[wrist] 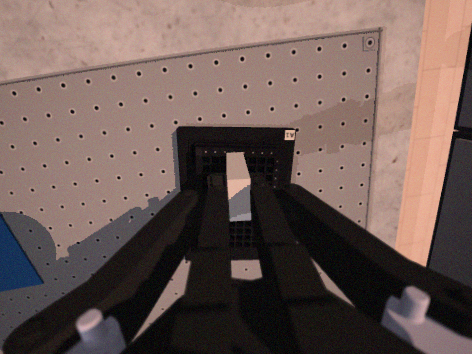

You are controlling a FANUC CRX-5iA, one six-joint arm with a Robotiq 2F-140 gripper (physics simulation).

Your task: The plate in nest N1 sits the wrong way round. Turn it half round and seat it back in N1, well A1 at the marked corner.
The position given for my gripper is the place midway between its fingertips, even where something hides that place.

Observation:
In view: my gripper (235,168), a dark well plate (210,157) and a black nest (187,172).

